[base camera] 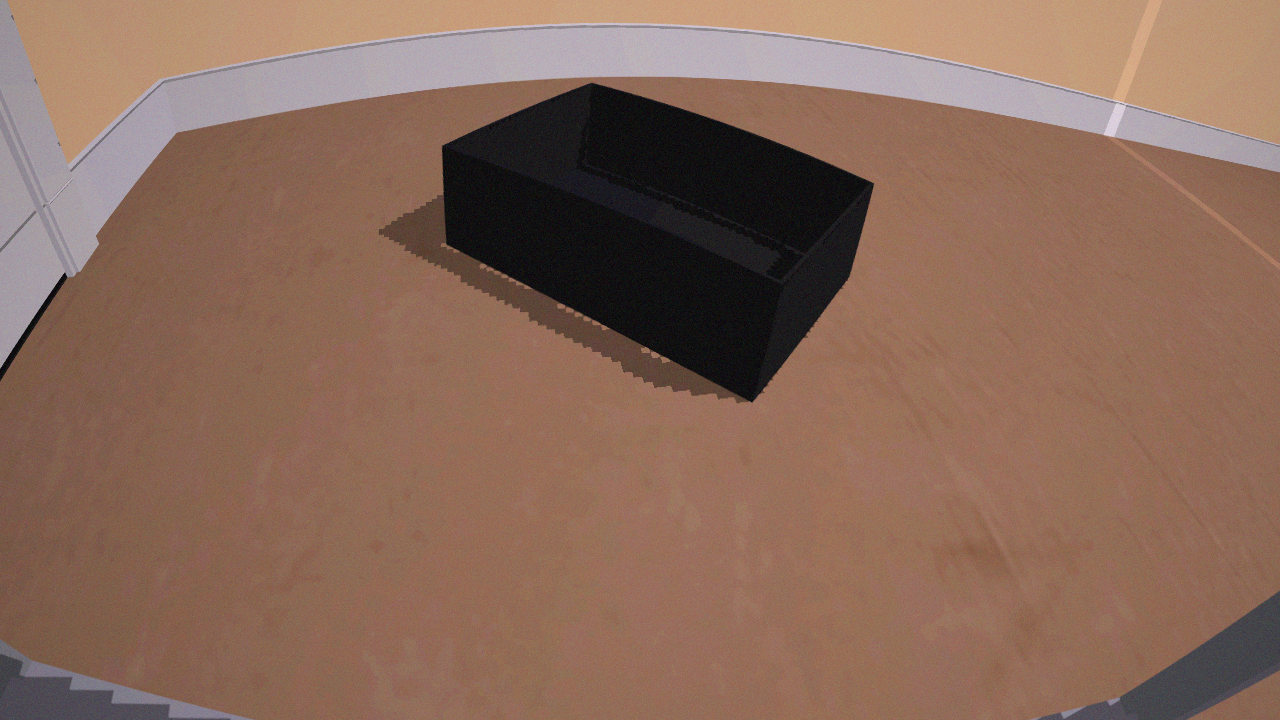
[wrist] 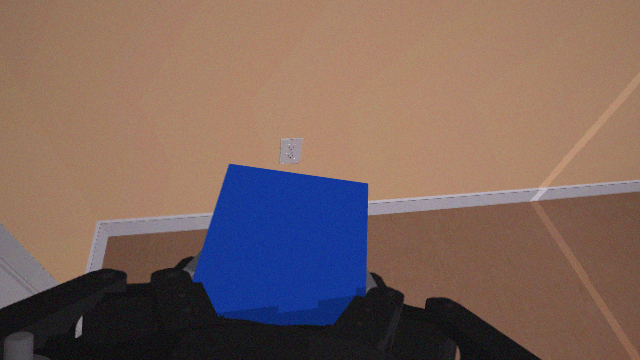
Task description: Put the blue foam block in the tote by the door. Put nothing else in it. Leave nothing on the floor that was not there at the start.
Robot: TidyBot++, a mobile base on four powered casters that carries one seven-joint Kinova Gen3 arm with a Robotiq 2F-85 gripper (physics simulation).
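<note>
A black open-topped tote stands upright on the floor in the base camera view, a little above the middle, turned at an angle. The part of its inside that shows holds no object. The blue foam block is large in the lower middle of the wrist view, between the fingers. My gripper is shut on the blue foam block and holds it up in front of the wall. The fingertips are partly hidden by the block. The tote does not show in the wrist view, and the gripper does not show in the base camera view.
A tan wall with a white baseboard runs behind the tote. A white door and its frame stand at the left. An outlet is on the wall. Parts of the robot's base show at the lower corners of the base camera view.
</note>
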